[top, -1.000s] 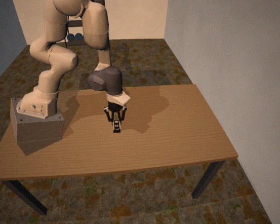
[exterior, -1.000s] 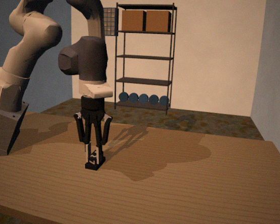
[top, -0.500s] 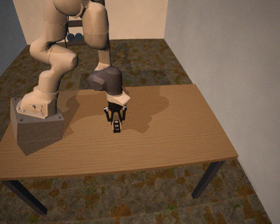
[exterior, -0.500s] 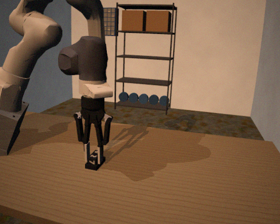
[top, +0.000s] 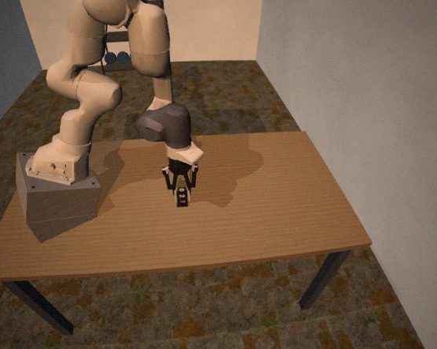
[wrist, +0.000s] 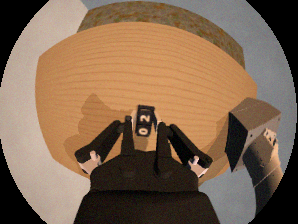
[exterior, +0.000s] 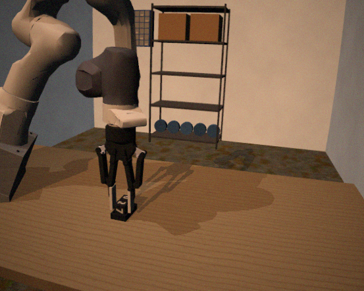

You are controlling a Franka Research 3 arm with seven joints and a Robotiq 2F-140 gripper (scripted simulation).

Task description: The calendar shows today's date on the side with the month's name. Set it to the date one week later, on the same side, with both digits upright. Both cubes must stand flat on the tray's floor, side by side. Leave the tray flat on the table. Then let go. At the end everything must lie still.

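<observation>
My hand is 3 cm above the cube. From my hand the other things lie so: black calendar tray 4 cm below, 2 cm to the left.
</observation>
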